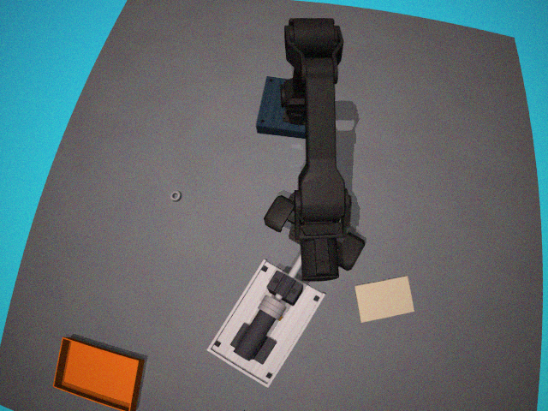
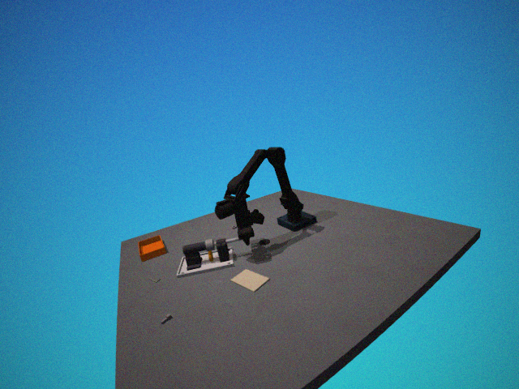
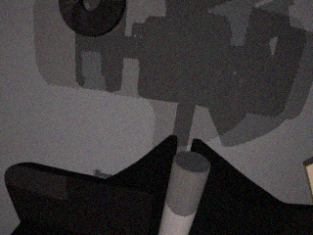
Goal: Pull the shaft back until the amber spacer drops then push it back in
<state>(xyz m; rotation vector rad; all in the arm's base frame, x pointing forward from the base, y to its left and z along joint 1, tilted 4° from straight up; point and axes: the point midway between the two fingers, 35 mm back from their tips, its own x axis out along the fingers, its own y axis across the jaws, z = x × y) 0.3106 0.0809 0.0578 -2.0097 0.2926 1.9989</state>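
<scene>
My gripper tip is now 80 mm short of the shaft, 30 mm to the left of it and 30 mm below it. Also, from my gripper tip: pad: 170 mm to the left, 90 mm ahead, 40 mm below; then grey spacer: 150 mm ahead, 50 mm to the right, 30 mm above; then amber spacer: 160 mm ahead, 60 mm to the right, 20 mm below.
</scene>
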